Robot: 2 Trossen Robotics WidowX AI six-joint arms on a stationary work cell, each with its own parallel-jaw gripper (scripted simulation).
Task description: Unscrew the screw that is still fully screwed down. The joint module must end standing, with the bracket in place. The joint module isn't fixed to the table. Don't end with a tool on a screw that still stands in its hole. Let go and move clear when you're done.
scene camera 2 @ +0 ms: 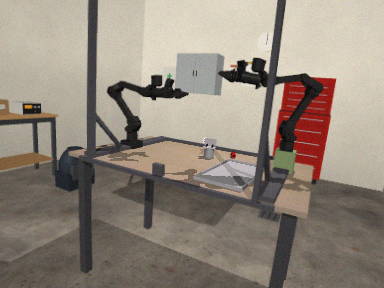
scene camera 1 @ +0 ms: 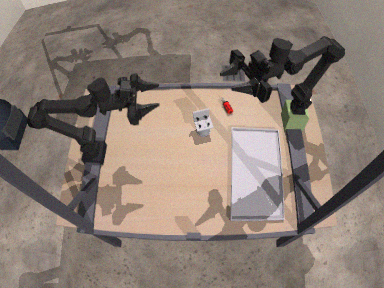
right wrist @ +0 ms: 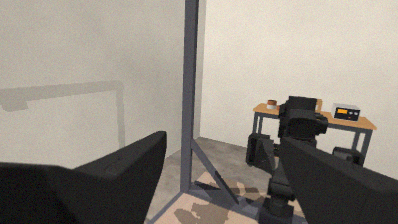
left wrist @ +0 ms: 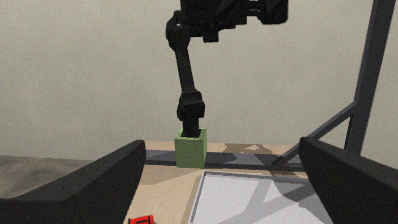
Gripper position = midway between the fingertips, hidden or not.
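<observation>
Scene camera 1 shows my left gripper [scene camera 1: 159,94], my right gripper [scene camera 1: 225,81] and a shallow grey tray [scene camera 1: 257,179]. Scene camera 2 shows the tray [scene camera 2: 232,174]. Visible in the left wrist view are a green block [left wrist: 186,151] and my left gripper [left wrist: 220,146]. The right wrist view contains my left gripper [right wrist: 303,179] and my right gripper [right wrist: 223,142]; in the right wrist view the tray is out of frame.
</observation>
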